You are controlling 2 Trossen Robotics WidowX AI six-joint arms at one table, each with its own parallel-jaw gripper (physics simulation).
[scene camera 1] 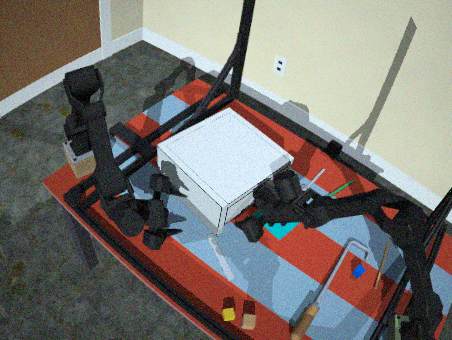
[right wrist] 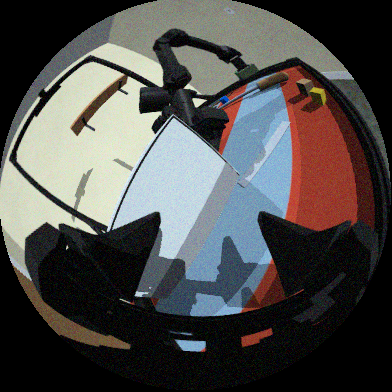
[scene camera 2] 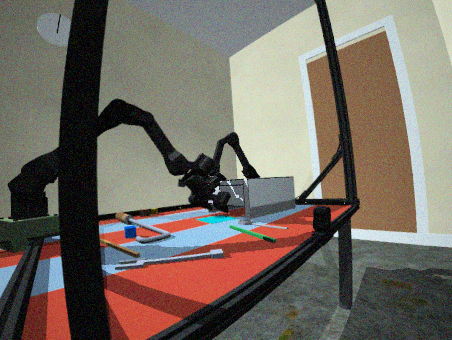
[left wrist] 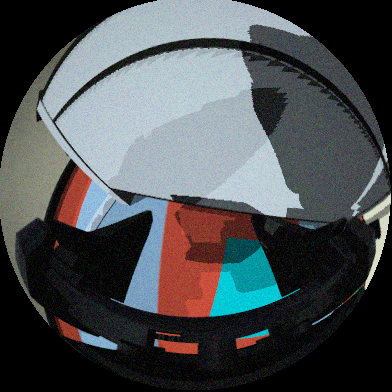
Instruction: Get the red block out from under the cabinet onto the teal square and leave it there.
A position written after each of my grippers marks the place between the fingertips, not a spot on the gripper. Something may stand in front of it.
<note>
My left gripper (scene camera 1: 243, 214) is open and touches a cabinet front (left wrist: 225, 122). My right gripper (scene camera 1: 184, 213) is open, holding nothing. Also in view: a grey bar (right wrist: 271, 143).
My left gripper is seen too in the right wrist view (right wrist: 200, 167), in scene camera 2 (scene camera 2: 219, 210) and in the left wrist view (left wrist: 202, 216). My right gripper is seen too in the right wrist view (right wrist: 210, 217).
</note>
